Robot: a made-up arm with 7 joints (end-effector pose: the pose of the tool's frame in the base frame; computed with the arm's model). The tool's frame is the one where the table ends. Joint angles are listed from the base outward.
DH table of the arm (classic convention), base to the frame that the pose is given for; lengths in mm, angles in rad. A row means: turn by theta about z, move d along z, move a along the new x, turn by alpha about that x. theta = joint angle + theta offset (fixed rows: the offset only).
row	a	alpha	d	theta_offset
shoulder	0	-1.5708	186.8	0
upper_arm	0	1.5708	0	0
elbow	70.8	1.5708	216.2	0
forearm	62.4	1.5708	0	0
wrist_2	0	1.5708	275.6	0
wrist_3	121.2	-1.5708	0	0
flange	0	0	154.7	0
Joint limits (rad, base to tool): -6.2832..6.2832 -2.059..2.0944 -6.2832..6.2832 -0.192..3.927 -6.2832..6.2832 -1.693..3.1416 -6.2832..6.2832
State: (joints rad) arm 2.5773 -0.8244 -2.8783 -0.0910 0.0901 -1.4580 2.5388
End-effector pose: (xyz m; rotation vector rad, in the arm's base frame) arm 0.2054 -0.0600 -0.0009 -0.1668 2.5905 -0.2286
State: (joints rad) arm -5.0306 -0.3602 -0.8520 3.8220 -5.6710 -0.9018 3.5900
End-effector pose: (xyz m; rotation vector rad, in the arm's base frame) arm -0.2374 -0.2929 0.3646 0.1714 -1.9594 1.0578
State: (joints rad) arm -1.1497 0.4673 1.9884 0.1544 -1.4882 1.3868 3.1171
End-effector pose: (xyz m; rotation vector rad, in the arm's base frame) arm 0.1837 0.1364 -0.0055 2.3085 -1.3146 1.3350
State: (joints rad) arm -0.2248 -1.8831 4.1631 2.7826 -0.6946 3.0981 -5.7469
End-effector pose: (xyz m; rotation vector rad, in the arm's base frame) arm -0.2732 -0.0238 -0.0524 -0.0081 1.1307 0.1628
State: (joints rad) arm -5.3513 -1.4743 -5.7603 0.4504 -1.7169 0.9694 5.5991
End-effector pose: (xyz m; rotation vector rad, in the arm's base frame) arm 0.0250 0.2304 0.4894 0.2566 0.8282 0.8286
